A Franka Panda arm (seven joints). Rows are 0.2 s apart.
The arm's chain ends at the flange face. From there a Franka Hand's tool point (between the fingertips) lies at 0.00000 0.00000 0.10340 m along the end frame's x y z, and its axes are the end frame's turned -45 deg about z.
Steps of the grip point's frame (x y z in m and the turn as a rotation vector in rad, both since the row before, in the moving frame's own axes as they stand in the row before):
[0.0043, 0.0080, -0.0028, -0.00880, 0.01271, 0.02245]
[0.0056, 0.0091, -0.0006, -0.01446, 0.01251, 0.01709]
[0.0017, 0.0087, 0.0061, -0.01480, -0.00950, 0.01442]
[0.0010, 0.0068, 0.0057, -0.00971, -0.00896, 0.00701]
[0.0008, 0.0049, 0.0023, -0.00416, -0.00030, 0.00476]
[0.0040, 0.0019, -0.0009, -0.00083, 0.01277, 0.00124]
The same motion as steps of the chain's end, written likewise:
[0.0071, 0.0029, -0.0028, 0.00276, 0.01521, 0.02245]
[0.0084, 0.0023, -0.0006, -0.00138, 0.01907, 0.01709]
[0.0070, 0.0032, 0.0061, -0.01718, 0.00375, 0.01442]
[0.0055, 0.0027, 0.0057, -0.01320, 0.00053, 0.00701]
[0.0037, 0.0026, 0.0023, -0.00315, 0.00273, 0.00476]
[0.0032, -0.0006, -0.0009, 0.00844, 0.00962, 0.00124]

